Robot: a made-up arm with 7 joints. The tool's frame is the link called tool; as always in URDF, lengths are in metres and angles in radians. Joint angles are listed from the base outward. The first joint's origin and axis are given. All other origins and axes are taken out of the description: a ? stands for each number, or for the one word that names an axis. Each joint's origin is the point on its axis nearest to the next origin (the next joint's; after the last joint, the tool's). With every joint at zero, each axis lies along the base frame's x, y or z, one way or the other. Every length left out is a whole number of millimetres.
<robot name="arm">
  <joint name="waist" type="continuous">
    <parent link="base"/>
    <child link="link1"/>
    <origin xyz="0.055 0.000 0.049" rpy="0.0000 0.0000 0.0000"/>
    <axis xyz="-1 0 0"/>
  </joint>
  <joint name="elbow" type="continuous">
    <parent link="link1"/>
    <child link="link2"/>
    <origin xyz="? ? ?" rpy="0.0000 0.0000 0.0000"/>
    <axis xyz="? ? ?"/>
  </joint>
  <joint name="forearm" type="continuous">
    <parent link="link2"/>
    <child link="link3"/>
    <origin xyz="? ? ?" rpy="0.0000 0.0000 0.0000"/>
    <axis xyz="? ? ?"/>
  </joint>
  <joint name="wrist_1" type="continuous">
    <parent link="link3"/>
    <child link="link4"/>
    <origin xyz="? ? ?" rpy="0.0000 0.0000 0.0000"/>
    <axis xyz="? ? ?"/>
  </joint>
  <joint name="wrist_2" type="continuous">
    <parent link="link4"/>
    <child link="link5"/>
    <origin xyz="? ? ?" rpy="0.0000 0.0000 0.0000"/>
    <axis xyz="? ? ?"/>
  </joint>
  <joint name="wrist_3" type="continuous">
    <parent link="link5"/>
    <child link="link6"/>
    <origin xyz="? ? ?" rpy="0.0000 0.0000 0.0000"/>
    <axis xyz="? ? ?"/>
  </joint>
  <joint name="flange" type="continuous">
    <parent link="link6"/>
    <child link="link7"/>
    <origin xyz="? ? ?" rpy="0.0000 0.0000 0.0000"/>
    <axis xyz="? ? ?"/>
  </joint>
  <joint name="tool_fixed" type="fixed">
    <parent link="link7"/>
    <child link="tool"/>
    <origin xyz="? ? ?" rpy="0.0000 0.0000 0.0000"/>
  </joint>
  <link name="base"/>
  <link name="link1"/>
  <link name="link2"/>
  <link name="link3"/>
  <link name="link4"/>
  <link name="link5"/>
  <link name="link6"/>
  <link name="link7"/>
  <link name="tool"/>
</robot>
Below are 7 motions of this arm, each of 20 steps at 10 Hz.
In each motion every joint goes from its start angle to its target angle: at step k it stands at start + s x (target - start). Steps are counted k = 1, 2, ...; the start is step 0. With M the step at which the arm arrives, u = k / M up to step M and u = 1 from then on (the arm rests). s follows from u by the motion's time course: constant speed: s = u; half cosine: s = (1 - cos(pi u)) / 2; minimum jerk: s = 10 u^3 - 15 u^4 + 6 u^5.
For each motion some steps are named. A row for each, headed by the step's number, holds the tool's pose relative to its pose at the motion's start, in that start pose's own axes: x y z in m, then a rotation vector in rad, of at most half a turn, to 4 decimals.
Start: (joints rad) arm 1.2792 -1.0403 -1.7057 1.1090 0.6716 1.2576 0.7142
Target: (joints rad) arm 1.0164 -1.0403 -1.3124 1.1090 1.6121 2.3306 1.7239
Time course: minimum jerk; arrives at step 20
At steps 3, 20:
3: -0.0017 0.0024 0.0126 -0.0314 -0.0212 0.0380
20: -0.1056 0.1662 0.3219 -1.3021 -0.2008 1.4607

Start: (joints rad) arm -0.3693 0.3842 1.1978 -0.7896 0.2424 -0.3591 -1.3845
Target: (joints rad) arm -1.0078 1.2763 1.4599 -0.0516 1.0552 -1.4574 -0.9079
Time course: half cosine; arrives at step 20
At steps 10, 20:
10: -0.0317 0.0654 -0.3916 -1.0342 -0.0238 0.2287
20: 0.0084 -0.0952 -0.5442 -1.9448 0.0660 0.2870

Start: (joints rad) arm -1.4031 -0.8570 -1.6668 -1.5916 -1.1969 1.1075 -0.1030
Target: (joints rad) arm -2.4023 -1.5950 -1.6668 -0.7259 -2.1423 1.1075 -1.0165
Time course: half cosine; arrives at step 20
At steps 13, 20:
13: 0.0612 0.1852 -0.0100 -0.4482 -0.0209 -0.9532
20: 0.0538 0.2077 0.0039 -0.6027 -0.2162 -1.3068

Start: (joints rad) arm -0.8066 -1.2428 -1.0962 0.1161 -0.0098 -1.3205 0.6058
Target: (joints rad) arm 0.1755 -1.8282 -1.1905 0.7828 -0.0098 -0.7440 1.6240
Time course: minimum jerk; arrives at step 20
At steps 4, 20:
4: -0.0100 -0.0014 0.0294 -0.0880 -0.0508 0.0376
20: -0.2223 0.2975 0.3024 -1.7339 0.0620 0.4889

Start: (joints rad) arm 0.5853 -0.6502 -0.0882 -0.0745 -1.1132 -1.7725 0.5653
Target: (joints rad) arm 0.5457 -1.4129 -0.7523 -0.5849 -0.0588 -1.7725 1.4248
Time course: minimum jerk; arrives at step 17
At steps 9, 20:
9: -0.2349 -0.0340 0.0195 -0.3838 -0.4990 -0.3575
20: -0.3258 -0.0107 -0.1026 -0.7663 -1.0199 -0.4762

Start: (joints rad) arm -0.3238 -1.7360 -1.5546 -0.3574 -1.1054 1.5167 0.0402
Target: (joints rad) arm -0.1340 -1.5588 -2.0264 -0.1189 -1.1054 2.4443 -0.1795
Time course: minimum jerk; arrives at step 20
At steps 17, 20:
17: -0.2072 -0.0869 0.1049 0.6135 -0.6601 -0.0187
20: -0.2140 -0.0925 0.1052 0.6348 -0.6760 -0.0238

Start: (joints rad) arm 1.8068 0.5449 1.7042 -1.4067 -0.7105 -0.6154 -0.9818
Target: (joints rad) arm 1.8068 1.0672 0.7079 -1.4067 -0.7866 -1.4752 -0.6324
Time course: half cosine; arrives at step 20
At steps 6, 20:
6: -0.0386 -0.0359 -0.0389 0.0114 -0.0637 0.1024
20: -0.0676 -0.1016 -0.2302 -0.1162 -0.3734 0.2360

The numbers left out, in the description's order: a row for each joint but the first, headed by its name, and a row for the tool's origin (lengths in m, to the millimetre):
elbow: xyz 0.000 -0.284 -0.047, axis 0 1 0
forearm: xyz -0.138 0.000 -0.090, axis 1 0 0
wrist_1: xyz 0.000 0.117 0.102, axis 0 0 1
wrist_2: xyz 0.015 -0.020 0.000, axis -1 0 0
wrist_3: xyz 0.000 -0.124 0.111, axis 0 -1 0
flange: xyz 0.377 0.000 0.165, axis 0 0 1
tool: xyz -0.100 0.095 0.000

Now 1 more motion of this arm.
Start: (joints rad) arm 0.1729 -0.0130 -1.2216 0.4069 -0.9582 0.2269 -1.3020
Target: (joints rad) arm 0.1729 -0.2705 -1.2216 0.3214 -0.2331 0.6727 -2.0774
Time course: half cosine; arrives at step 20
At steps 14, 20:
14: -0.2352 -0.0339 0.1843 0.5883 -0.6060 -0.4956
20: -0.3181 -0.0533 0.1929 0.7809 -0.7134 -0.5826

